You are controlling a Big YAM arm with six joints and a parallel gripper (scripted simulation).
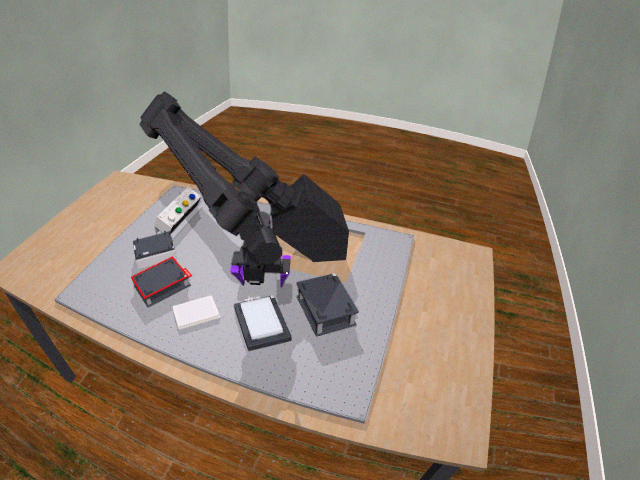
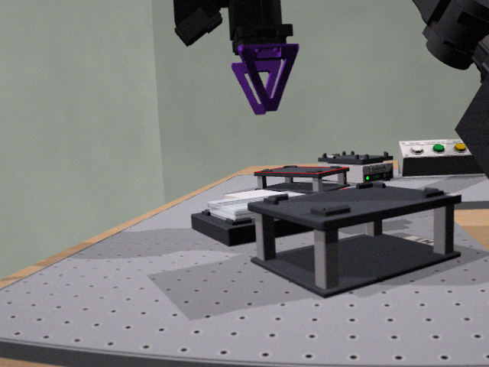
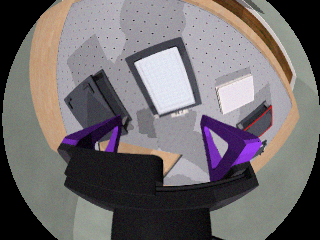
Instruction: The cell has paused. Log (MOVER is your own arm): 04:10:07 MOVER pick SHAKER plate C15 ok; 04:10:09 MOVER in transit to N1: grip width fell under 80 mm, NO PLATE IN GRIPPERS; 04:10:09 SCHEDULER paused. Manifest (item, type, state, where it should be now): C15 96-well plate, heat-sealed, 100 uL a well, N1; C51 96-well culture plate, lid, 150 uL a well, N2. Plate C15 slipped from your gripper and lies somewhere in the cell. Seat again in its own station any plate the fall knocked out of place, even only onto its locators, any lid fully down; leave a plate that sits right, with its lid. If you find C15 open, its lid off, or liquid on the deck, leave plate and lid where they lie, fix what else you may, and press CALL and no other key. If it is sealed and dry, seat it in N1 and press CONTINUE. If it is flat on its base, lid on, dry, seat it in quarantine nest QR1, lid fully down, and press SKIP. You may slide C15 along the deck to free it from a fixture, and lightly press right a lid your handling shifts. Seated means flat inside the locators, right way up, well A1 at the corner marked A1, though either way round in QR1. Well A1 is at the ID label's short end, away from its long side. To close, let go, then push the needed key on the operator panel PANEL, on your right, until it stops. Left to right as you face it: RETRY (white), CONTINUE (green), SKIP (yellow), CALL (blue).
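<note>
Now: hand 3 cm short of the white plate, 21 cm to the left of it and 15 cm above it. The rest, counted from my hand: red-edged nest 4 cm behind, 37 cm to the right, 12 cm below; clear lid 1 cm ahead, 1 cm to the right, 12 cm below; white key 31 cm behind, 47 cm to the right, 9 cm below.
</note>
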